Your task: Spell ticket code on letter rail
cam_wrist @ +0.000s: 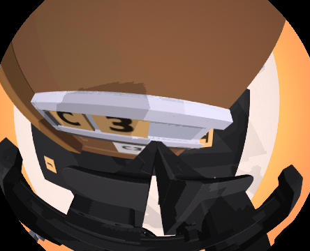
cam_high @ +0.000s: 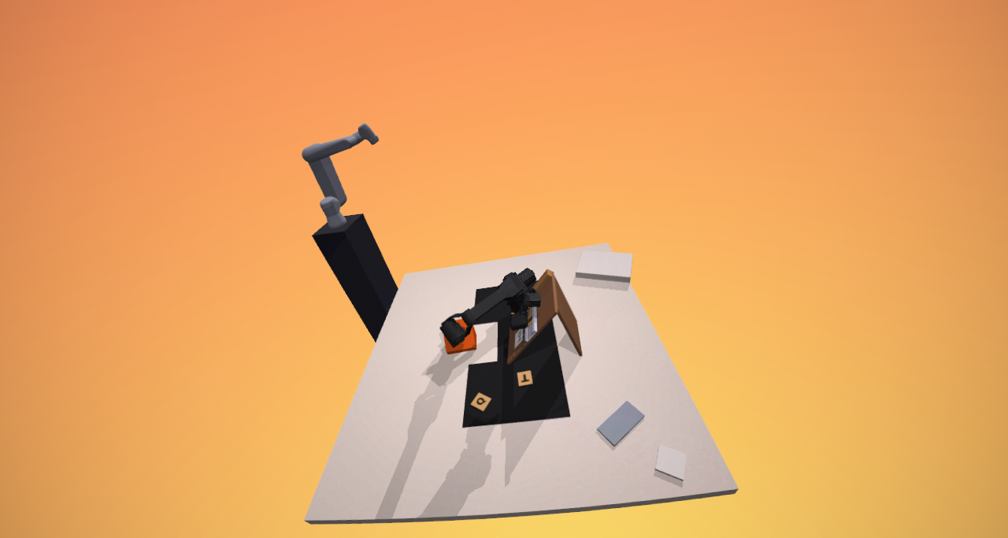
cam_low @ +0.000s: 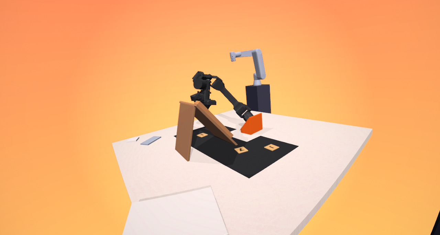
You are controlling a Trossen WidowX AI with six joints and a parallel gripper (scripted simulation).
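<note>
Right now my gripper tip is 4 cm past the white ticket, 2 cm to the right of it and 9 cm above it. The rest, counted from my gripper tip: black mat: 13 cm behind, 7 cm to the left, 17 cm below; grey slab: 31 cm ahead, 31 cm to the right, 17 cm below; white square: 43 cm ahead, 43 cm to the right, 17 cm below.
</note>
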